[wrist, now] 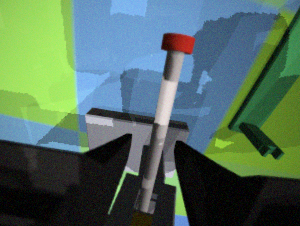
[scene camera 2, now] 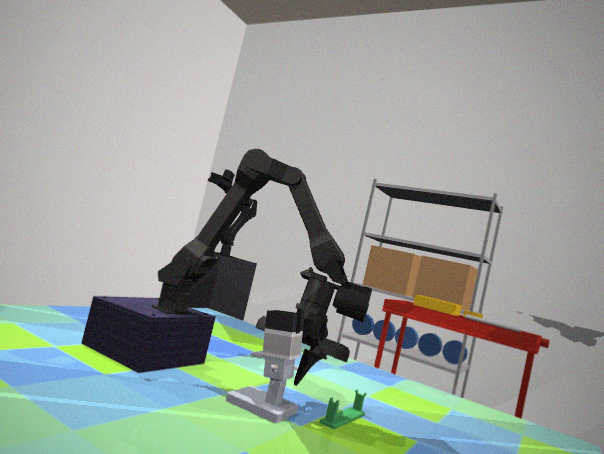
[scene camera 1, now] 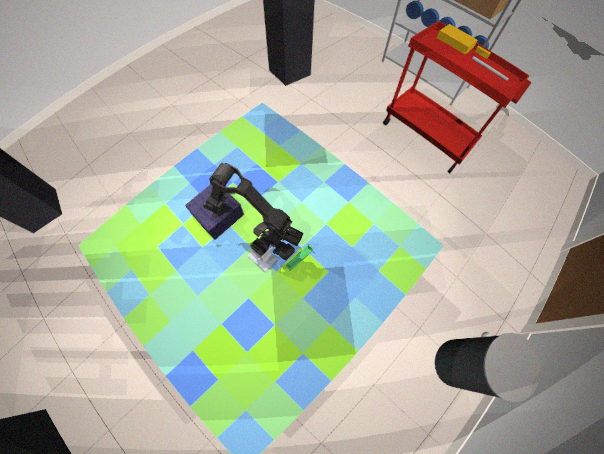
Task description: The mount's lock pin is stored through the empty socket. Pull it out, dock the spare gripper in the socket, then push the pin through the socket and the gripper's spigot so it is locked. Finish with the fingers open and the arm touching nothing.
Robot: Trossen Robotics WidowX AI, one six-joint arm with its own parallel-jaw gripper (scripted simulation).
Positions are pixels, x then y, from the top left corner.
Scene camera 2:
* gripper: 286, 381
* dark spare gripper: 283, 333
